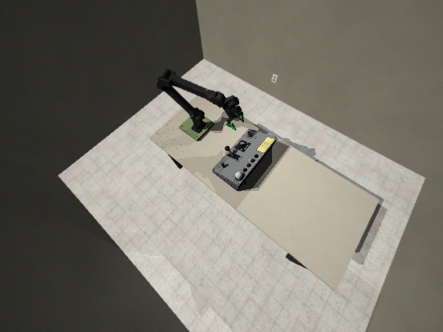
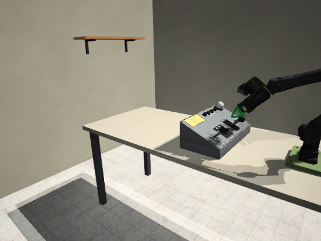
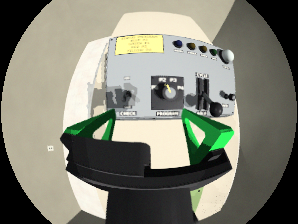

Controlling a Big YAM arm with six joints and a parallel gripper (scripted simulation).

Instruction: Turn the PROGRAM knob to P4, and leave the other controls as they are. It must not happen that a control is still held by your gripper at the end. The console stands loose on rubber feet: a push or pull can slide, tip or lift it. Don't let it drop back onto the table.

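Now: the black lever 4 cm ahead of my hand, 18 cm to the right of it and 10 cm below it. From my hand the other things lie so: grey console: 10 cm ahead, 13 cm to the right, 14 cm below; then toggle: 8 cm ahead, 6 cm to the left, 12 cm below.
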